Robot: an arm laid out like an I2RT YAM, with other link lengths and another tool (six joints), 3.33 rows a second.
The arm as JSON. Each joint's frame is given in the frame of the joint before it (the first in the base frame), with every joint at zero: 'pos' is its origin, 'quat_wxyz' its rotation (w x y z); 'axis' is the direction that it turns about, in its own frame. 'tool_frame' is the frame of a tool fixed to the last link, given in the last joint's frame.
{
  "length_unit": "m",
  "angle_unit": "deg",
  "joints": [
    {
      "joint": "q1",
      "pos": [
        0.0,
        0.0,
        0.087
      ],
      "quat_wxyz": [
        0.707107,
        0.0,
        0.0,
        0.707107
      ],
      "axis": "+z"
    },
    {
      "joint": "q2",
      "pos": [
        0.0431,
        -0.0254,
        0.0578
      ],
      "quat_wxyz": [
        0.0,
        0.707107,
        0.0,
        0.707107
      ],
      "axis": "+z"
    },
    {
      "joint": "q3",
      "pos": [
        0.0,
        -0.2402,
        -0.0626
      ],
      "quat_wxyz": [
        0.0,
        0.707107,
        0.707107,
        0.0
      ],
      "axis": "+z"
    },
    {
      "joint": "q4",
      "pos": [
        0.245,
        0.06,
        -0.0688
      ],
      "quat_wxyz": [
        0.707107,
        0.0,
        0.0,
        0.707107
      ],
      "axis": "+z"
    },
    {
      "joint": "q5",
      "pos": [
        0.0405,
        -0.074,
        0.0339
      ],
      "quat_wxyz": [
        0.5,
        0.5,
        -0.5,
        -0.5
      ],
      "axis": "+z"
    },
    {
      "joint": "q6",
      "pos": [
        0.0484,
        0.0,
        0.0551
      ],
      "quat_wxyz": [
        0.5,
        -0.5,
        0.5,
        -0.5
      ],
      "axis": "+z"
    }
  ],
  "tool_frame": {
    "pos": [
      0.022,
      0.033,
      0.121
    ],
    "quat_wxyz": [
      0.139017,
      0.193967,
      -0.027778,
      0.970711
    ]
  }
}
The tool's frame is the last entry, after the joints.
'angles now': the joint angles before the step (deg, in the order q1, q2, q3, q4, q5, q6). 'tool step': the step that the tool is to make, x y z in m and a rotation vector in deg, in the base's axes. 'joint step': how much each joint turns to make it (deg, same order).
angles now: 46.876, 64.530, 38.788, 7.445, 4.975, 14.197
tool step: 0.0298, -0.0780, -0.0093, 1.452, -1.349, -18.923
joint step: -5.238, -7.769, -7.887, 1.232, 13.010, 4.341
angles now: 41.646, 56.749, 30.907, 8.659, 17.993, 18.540
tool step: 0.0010, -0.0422, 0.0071, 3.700, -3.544, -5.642
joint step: -4.945, -8.344, -6.451, 2.931, 0.517, 0.829
